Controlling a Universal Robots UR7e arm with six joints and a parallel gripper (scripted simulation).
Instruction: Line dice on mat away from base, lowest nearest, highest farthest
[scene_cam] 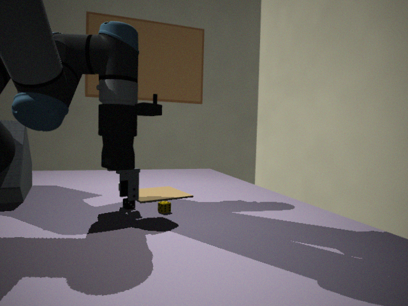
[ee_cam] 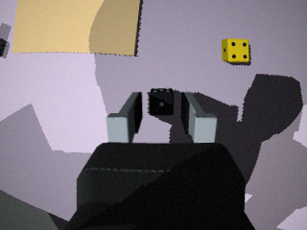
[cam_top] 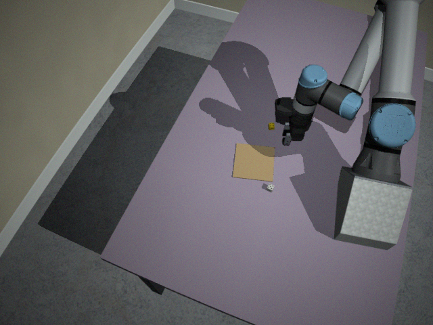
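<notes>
Now: the black die 3 cm below my hand. Round my hand: white die 2 cm ahead, 20 cm to the left, 3 cm below; tan mat 10 cm ahead, 11 cm to the left, 4 cm below; yellow die 6 cm ahead, 5 cm to the right, 3 cm below.
</notes>
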